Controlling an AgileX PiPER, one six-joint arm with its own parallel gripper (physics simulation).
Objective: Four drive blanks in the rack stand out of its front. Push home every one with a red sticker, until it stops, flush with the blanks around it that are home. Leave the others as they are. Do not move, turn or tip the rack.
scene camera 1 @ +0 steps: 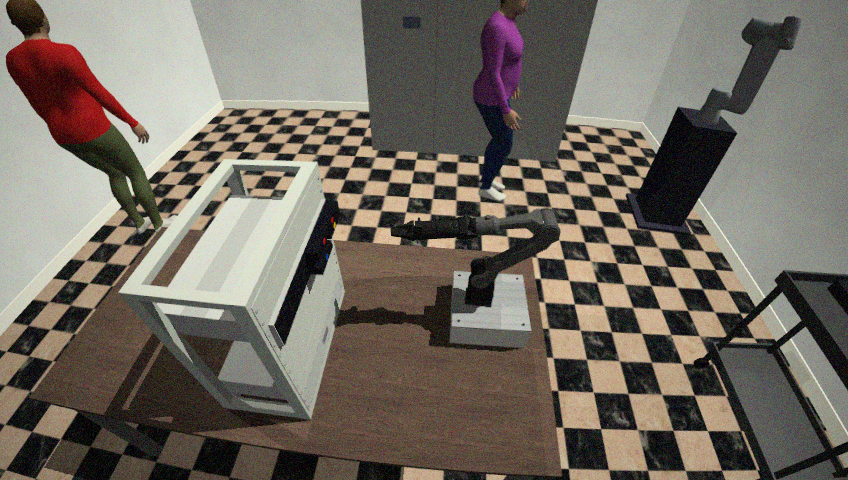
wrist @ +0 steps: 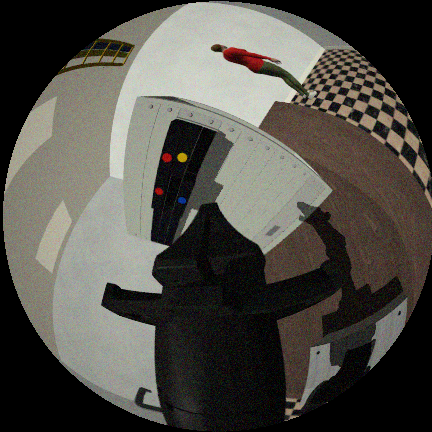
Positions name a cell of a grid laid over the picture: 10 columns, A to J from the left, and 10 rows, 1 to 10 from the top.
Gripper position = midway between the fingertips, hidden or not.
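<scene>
I can see my gripper (scene camera 1: E5), and the wrist view shows my gripper (wrist: E5) too. There is also a pale grey rack (scene camera 1: D6), and in the wrist view I see the rack (wrist: E4) as well.
</scene>
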